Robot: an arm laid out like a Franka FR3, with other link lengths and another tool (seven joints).
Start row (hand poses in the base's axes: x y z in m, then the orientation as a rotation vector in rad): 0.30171 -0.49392 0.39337 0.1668 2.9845 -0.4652
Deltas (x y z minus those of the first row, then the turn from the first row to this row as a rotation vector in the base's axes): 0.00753 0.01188 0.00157 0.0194 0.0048 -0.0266; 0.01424 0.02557 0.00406 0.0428 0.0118 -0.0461; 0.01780 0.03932 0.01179 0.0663 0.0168 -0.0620; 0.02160 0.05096 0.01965 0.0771 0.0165 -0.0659; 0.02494 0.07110 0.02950 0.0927 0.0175 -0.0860; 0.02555 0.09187 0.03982 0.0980 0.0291 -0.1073; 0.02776 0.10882 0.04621 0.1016 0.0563 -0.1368; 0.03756 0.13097 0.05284 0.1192 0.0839 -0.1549
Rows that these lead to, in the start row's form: 0.30924 -0.48204 0.39494 0.2077 2.9958 -0.4402; 0.31595 -0.46835 0.39743 0.2380 3.0093 -0.4088; 0.31951 -0.45460 0.40516 0.2634 3.0203 -0.3761; 0.32331 -0.44296 0.41302 0.2704 3.0226 -0.3601; 0.32665 -0.42282 0.42287 0.3021 3.0271 -0.3387; 0.32726 -0.40205 0.43319 0.3333 3.0395 -0.3348; 0.32947 -0.38510 0.43958 0.3753 3.0664 -0.3371; 0.33927 -0.36295 0.44621 0.4014 3.0967 -0.3166
